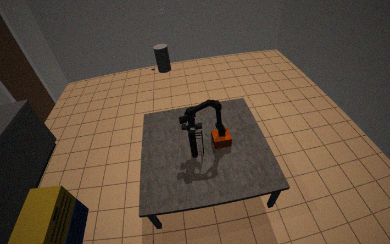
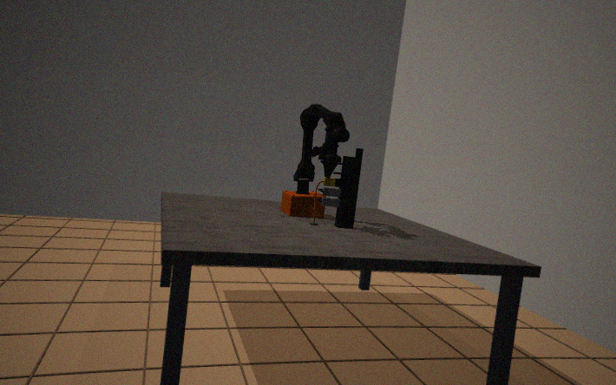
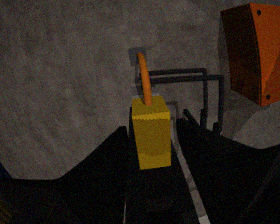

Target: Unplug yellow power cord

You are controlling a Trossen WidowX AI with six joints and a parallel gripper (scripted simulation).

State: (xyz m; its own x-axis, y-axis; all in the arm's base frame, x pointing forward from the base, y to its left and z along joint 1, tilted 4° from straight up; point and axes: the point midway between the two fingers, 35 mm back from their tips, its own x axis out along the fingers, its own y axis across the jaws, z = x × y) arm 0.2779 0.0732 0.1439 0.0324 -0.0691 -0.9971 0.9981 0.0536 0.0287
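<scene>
My gripper tip is 1 cm past the yellow plug, 3 cm to the right of it and 1 cm above it.
</scene>
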